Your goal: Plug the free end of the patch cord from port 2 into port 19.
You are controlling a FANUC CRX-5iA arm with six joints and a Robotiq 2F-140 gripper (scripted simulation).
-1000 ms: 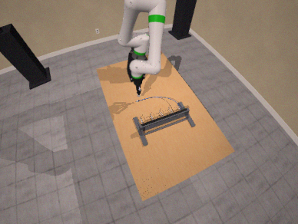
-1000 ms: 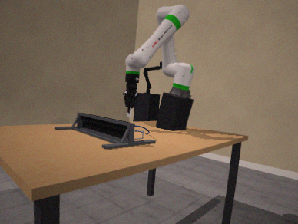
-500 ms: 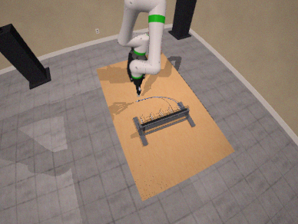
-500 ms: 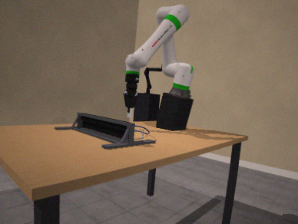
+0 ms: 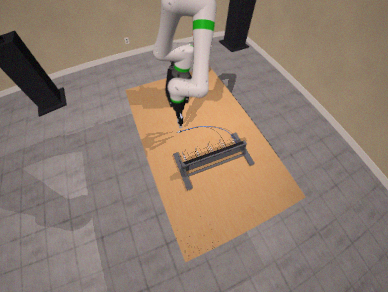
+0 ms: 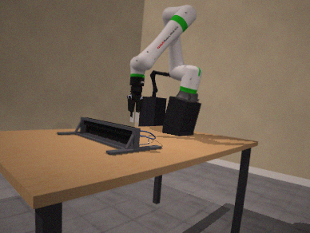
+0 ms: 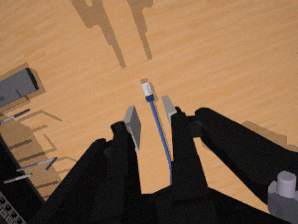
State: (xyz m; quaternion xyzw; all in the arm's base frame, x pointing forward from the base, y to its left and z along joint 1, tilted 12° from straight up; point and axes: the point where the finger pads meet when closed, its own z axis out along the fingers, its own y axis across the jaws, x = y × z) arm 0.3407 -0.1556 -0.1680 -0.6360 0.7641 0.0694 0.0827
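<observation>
The plug is 11 cm below my hand and 1 cm to the right of it.
</observation>
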